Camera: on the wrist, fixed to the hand. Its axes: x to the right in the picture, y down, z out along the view.
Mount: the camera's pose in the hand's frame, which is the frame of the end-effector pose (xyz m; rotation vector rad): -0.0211 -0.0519 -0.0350 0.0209 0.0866 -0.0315
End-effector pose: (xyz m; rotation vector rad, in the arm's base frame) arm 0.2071 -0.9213 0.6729 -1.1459 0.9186 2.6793
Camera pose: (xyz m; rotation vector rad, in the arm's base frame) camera 0.2599 -0.8954 0.6428 -1.2701 0.9306 2.6076
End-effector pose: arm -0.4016 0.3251 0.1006 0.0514 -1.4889 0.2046
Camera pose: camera -0.3599 0.2775 0.0815 0.0818 -1.3989 0.1946
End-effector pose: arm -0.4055 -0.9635 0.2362 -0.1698 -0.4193 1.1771
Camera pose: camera -0.3535 -0.9997 0.2173 -0.1947 -0.3324 1.1385
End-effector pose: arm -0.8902 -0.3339 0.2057 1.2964 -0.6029 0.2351
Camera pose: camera -0.8723 -0.3114 0.1462 1.3081 -0.5072 0.2708
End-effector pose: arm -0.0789 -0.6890 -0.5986 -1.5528 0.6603 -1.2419
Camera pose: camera -0.1268 -0.6652 -0.5598 -1.5041 0.6785 -1.3417
